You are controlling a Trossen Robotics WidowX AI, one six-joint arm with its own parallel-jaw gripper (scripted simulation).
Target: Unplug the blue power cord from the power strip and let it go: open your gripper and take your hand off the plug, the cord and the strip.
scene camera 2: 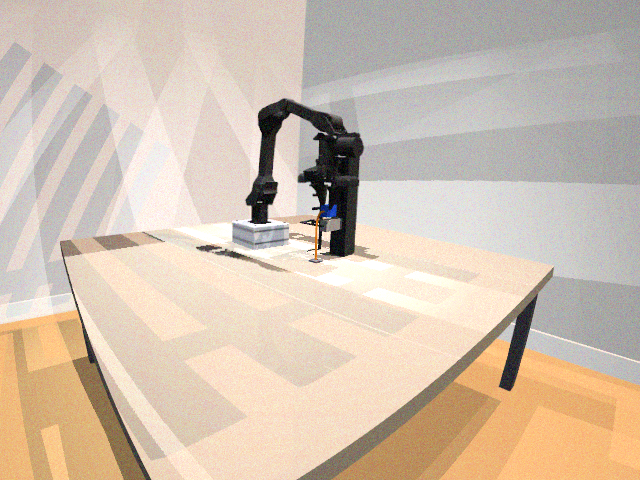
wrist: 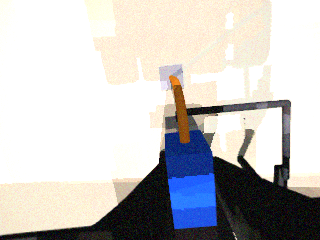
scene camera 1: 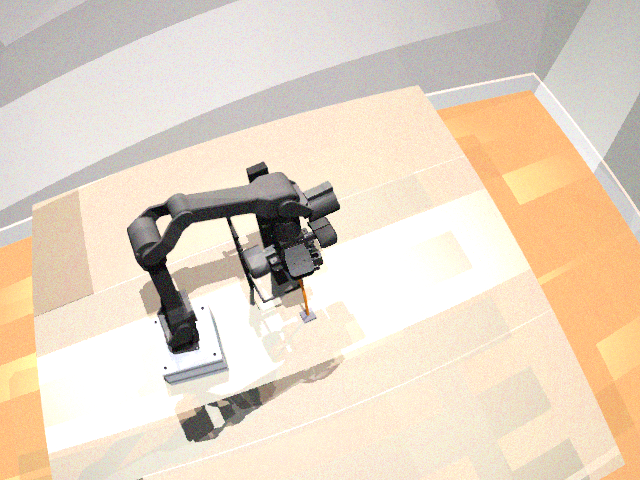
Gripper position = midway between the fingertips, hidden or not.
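Note:
My own gripper (scene camera 1: 293,268) is visible to me, and I find the gripper in scene camera 2 (scene camera 2: 326,208) and in the wrist view (wrist: 188,166) as well.

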